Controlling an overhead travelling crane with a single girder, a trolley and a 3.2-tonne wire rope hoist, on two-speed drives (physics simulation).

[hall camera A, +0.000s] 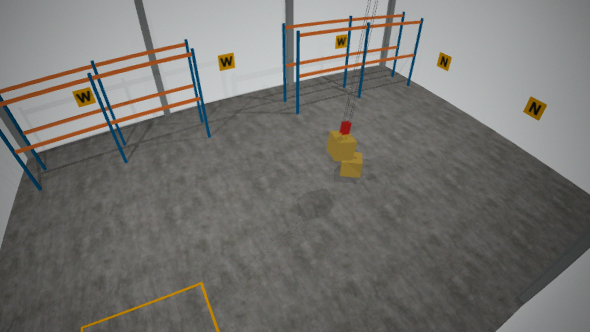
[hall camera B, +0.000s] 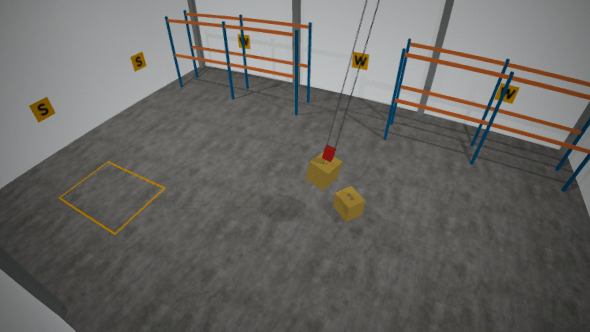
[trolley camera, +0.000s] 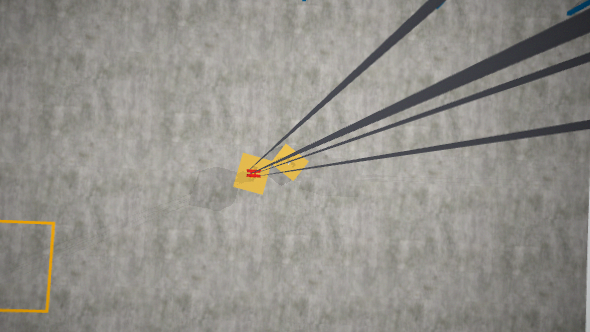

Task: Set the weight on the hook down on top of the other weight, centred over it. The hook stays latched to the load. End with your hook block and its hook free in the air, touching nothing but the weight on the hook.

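A larger yellow weight [hall camera A: 341,149] [hall camera B: 323,172] [trolley camera: 252,187] hangs in the air from my red hook block [hall camera A: 345,128] [hall camera B: 329,153] [trolley camera: 253,173], roughly level. The hook itself is too small to see. The other, smaller yellow weight [hall camera A: 351,167] [hall camera B: 349,204] [trolley camera: 295,171] stands on the floor. The hanging weight is off to the left of it in the trolley view, not centred over it. In the hall camera A view it covers the standing weight's upper left corner; in the hall camera B view they show apart.
A yellow floor outline [hall camera A: 142,304] [hall camera B: 136,174] [trolley camera: 51,267] lies far to the left in the trolley view. Blue and orange racks [hall camera A: 298,75] [hall camera B: 296,75] stand along the W wall. The hanging weight's shadow [hall camera A: 315,204] [hall camera B: 283,207] [trolley camera: 214,190] falls on the floor.
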